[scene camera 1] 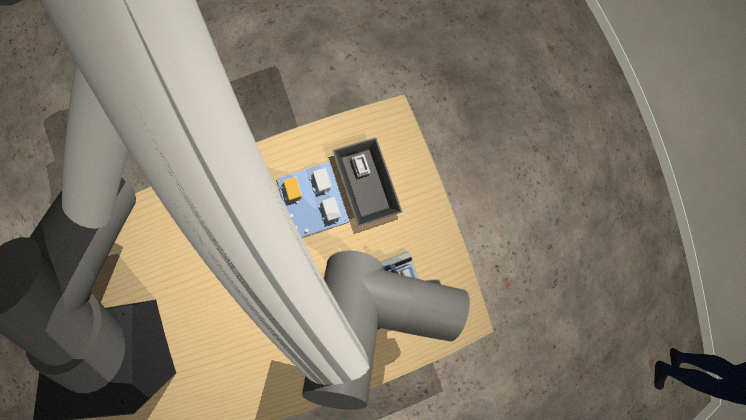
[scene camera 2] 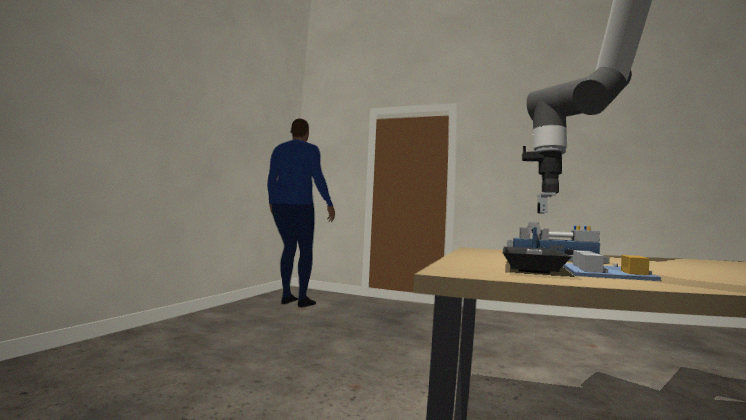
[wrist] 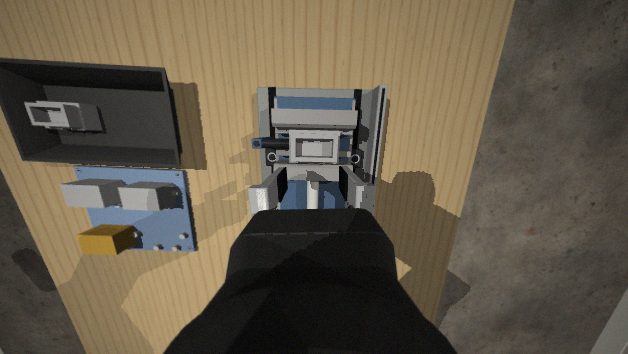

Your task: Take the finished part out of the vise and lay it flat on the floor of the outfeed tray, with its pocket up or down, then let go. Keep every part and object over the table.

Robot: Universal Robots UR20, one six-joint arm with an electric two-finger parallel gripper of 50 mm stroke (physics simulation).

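Seen in the pictures: gripper, fingertip midpoint: (scene camera 2: 542,213) (wrist: 313,177); arm's base, link origin: (scene camera 1: 88,350).
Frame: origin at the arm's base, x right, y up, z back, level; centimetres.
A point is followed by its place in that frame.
The finished part (wrist: 313,148) {x 19.3, y -19.6, z -88.3 cm}, a light grey block with a rectangular pocket facing up, sits between the jaws of the vise (scene camera 1: 408,257) {x 12.6, y -27.7, z -96.3 cm} (scene camera 2: 558,245) {x 13.3, y -25.1, z -81.6 cm} (wrist: 315,118) {x 19.7, y -20.0, z -91.7 cm}. My gripper (scene camera 2: 542,204) {x 19.2, y -15.0, z -85.9 cm} (wrist: 313,177) {x 19.2, y -15.0, z -85.9 cm} is open and empty, above the vise. In the wrist view the part shows just beyond the fingertips, roughly centred across their gap. The arm hides the gripper and most of the vise in scene camera 1. The dark outfeed tray (scene camera 1: 371,195) {x -8.9, y -28.4, z -93.9 cm} (scene camera 2: 537,260) {x -24.3, y -26.7, z -94.6 cm} (wrist: 135,125) {x -9.9, y -28.4, z -92.7 cm} holds another light grey part (scene camera 1: 360,164) {x -18.6, y -26.4, z -94.2 cm} (wrist: 57,115) {x -18.9, y -26.4, z -94.4 cm} near one end.
A blue plate (scene camera 1: 313,221) {x -8.8, y -28.9, z -74.8 cm} (wrist: 150,220) {x -13.0, y -28.8, z -75.2 cm} beside the tray carries two grey blocks (scene camera 1: 322,180) {x -18.4, y -25.3, z -81.7 cm} (wrist: 141,196) {x -9.3, y -25.3, z -81.4 cm} and a yellow block (scene camera 1: 292,188) {x -19.8, y -25.3, z -72.6 cm} (scene camera 2: 635,265) {x -22.7, y -26.9, z -73.8 cm} (wrist: 102,241) {x -18.6, y -25.3, z -73.4 cm}. A dark rod (wrist: 274,143) {x 14.6, y -20.1, z -89.1 cm} reaches the part's left side. A raised plate (wrist: 379,130) {x 28.9, y -24.6, z -89.9 cm} stands at the vise's right. A person (scene camera 2: 294,177) stands away from the table.
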